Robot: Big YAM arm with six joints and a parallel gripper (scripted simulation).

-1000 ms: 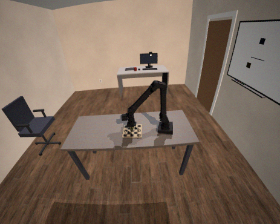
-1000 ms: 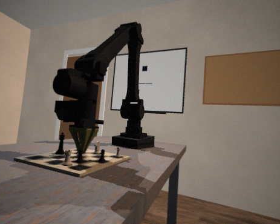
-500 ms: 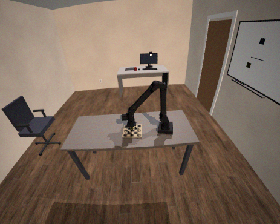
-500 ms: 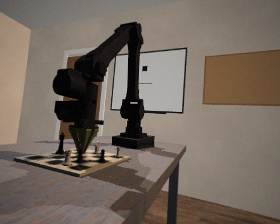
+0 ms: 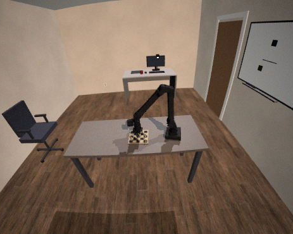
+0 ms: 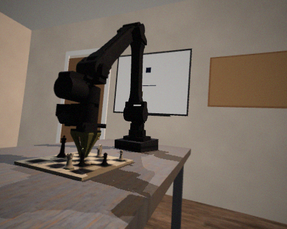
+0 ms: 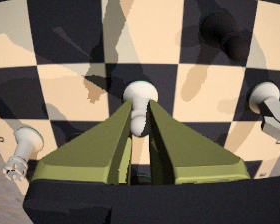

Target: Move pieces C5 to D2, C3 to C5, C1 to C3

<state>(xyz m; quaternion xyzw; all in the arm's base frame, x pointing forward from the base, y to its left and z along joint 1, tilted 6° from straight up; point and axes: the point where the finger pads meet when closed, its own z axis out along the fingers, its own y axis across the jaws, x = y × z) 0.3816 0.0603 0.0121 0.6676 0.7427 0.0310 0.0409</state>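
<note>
My gripper is now 2 cm above the chessboard. The rest, counted from my hand: white rook 7 cm ahead, 4 cm to the left; then tall black piece 8 cm to the right, 1 cm ahead, 1 cm above.
</note>
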